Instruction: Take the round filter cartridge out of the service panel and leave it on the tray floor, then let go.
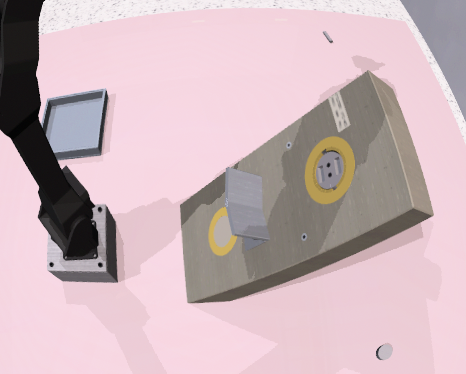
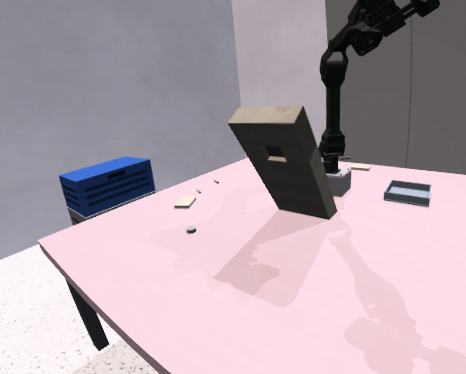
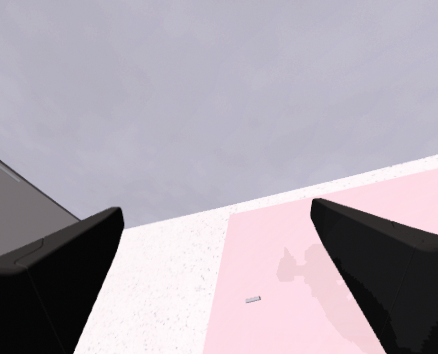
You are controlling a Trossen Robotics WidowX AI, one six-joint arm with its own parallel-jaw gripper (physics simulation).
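Note:
The round grey filter cartridge (image 1: 329,170), with two dark holes and raised grips, sits inside a yellow ring on the tilted service panel (image 1: 280,200) (image 2: 295,185). A second yellow ring (image 1: 214,235) surrounds a pale disc at the panel's lower left, partly hidden by a grey flap (image 1: 245,200). The shallow blue-grey tray (image 1: 75,125) (image 2: 406,200) lies on the table and has nothing in it. My gripper (image 3: 218,211) is open and empty, with its fingers wide apart. It is raised high, away from the panel and tray, and points toward the wall and table edge.
The arm's base block (image 1: 107,250) (image 2: 341,184) stands between the panel and the tray's side. A small grey disc (image 1: 384,351) (image 2: 191,229) and a small grey bar (image 1: 327,37) (image 3: 253,299) lie on the pink table. A blue toolbox (image 2: 117,187) stands beyond the table.

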